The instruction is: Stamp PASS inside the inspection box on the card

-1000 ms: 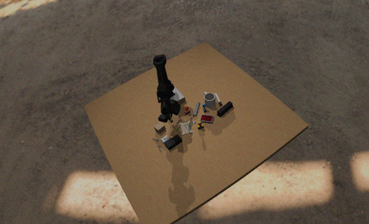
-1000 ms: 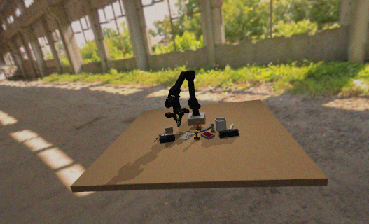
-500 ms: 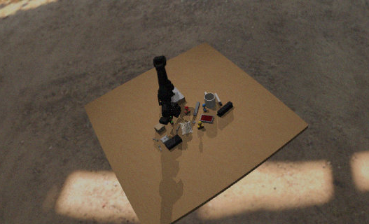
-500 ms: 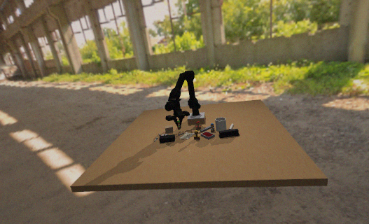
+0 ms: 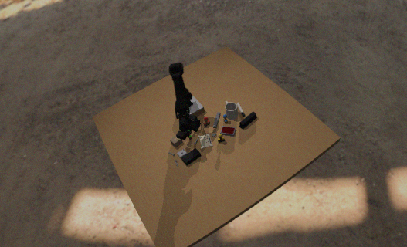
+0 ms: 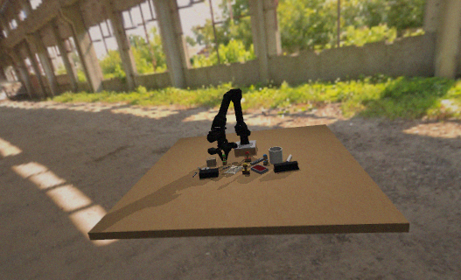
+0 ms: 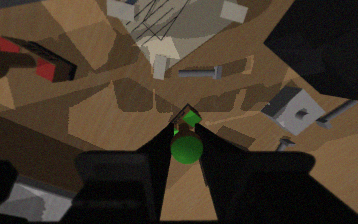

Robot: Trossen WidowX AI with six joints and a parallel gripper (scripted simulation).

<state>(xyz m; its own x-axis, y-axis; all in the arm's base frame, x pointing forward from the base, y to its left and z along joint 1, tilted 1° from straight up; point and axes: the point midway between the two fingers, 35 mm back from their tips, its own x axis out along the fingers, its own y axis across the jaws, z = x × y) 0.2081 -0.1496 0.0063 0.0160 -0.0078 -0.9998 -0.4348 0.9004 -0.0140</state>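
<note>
Now: the green-knobbed stamp right at my gripper tip. Round my gripper tip: red-knobbed stamp 15 cm to the left, 1 cm below; then tan block 9 cm to the right, 3 cm behind, 1 cm below; then white card 9 cm ahead, 5 cm to the left, 3 cm below.
</note>
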